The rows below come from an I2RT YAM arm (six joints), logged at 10 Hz.
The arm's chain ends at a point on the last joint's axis. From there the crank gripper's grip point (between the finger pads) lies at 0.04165 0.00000 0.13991 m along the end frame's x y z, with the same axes.
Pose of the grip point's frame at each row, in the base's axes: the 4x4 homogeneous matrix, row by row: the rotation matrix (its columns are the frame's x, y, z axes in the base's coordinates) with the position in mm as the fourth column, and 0 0 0 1 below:
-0.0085 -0.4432 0.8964 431.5; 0.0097 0.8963 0.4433 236.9; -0.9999 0.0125 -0.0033 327.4; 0 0 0 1
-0.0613 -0.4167 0.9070 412.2; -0.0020 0.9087 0.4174 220.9; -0.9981 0.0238 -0.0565 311.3; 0 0 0 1
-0.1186 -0.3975 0.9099 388.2; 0.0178 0.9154 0.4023 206.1; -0.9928 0.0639 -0.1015 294.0; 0 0 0 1
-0.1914 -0.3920 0.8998 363.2; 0.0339 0.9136 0.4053 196.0; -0.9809 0.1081 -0.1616 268.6; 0 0 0 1
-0.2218 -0.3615 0.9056 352.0; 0.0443 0.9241 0.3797 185.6; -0.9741 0.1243 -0.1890 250.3; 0 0 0 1
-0.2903 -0.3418 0.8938 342.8; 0.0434 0.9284 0.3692 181.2; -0.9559 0.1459 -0.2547 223.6; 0 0 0 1
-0.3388 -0.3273 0.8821 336.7; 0.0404 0.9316 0.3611 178.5; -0.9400 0.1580 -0.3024 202.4; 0 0 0 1
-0.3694 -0.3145 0.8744 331.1; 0.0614 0.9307 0.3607 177.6; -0.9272 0.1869 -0.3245 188.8; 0 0 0 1
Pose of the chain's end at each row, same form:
-0.0085 -0.4432 0.8964 306.4; 0.0097 0.8963 0.4433 174.5; -0.9999 0.0125 -0.0033 369.5; 0 0 0 1
-0.0613 -0.4167 0.9070 287.9; -0.0020 0.9087 0.4174 162.6; -0.9981 0.0238 -0.0565 360.8; 0 0 0 1
-0.1186 -0.3975 0.9099 265.8; 0.0178 0.9154 0.4023 149.1; -0.9928 0.0639 -0.1015 349.6; 0 0 0 1
-0.1914 -0.3920 0.8998 245.3; 0.0339 0.9136 0.4053 137.9; -0.9809 0.1081 -0.1616 332.1; 0 0 0 1
-0.2218 -0.3615 0.9056 234.5; 0.0443 0.9241 0.3797 130.6; -0.9741 0.1243 -0.1890 317.3; 0 0 0 1
-0.2903 -0.3418 0.8938 229.8; 0.0434 0.9284 0.3692 127.7; -0.9559 0.1459 -0.2547 299.0; 0 0 0 1
-0.3388 -0.3273 0.8821 227.4; 0.0404 0.9316 0.3611 126.3; -0.9400 0.1580 -0.3024 283.9; 0 0 0 1
-0.3694 -0.3145 0.8744 224.1; 0.0614 0.9307 0.3607 124.6; -0.9272 0.1869 -0.3245 272.8; 0 0 0 1

